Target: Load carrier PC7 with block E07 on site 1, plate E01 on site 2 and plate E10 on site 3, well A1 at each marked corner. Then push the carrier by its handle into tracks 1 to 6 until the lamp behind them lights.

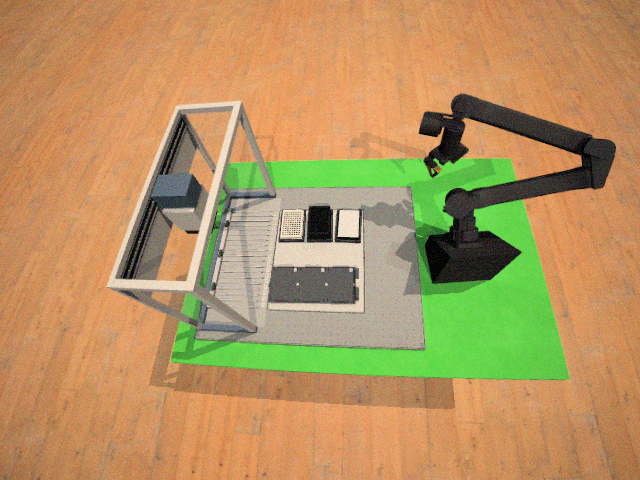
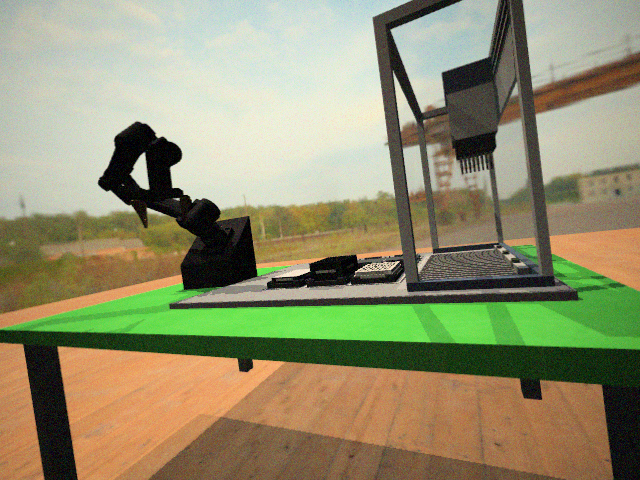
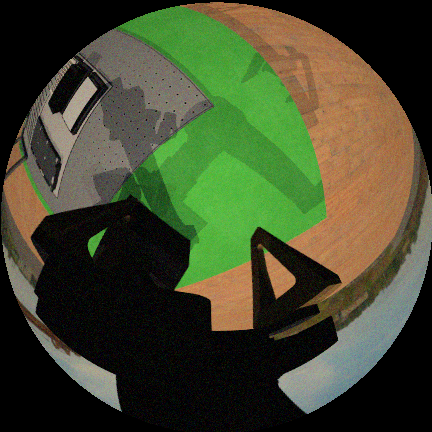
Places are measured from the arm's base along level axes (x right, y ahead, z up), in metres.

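Pixels of known places: gripper, fingertip midpoint: [image 1: 441,169] [image 2: 165,226] [image 3: 196,219]; arm's base, origin of the base link: [image 1: 463,241] [image 2: 218,242] [image 3: 126,271].
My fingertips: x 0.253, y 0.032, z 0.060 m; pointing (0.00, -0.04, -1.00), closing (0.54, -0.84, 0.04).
Observation:
Ahead of a thing's pixels: the offset from my fingertips to its top centre. "spot": to the spot under its first point. Level surfaces: height alone.
My gripper [image 1: 434,172] [image 2: 143,219] [image 3: 196,219] is open and empty, raised beside its base, away from the labware. The dark grey carrier @(dx -0.324, dy +0.479, dz -0.168 m) [image 1: 310,291] [image 3: 46,155] lies on the pale board with small light marks on it, its narrow end towards the tracks [image 1: 245,237] [image 2: 460,266]. In a row beside it stand a pale plate with a grid of wells @(spot: dx -0.073, dy +0.557, dz -0.179 m) [image 1: 292,224] [image 2: 378,270], a taller black piece @(dx -0.081, dy +0.447, dz -0.144 m) [image 1: 319,223] [image 2: 333,267] [image 3: 67,87] and a white-topped piece @(dx -0.090, dy +0.335, dz -0.172 m) [image 1: 348,223] [image 2: 292,277] [image 3: 80,105]. Labels and marked corners are too small to read. No lit lamp can be made out.
A gantry frame [image 1: 221,149] [image 2: 398,155] stands over the tracks, with a blue and grey head [image 1: 178,192] [image 2: 470,111] hanging from its rail. Small dark items @(spot: dx -0.181, dy +0.840, dz -0.177 m) [image 1: 220,253] sit behind the tracks. The pale board [image 1: 317,253] lies on a grey perforated base plate @(dz -0.198 m) [image 1: 392,310] on the green table @(dz -0.211 m) [image 1: 485,330].

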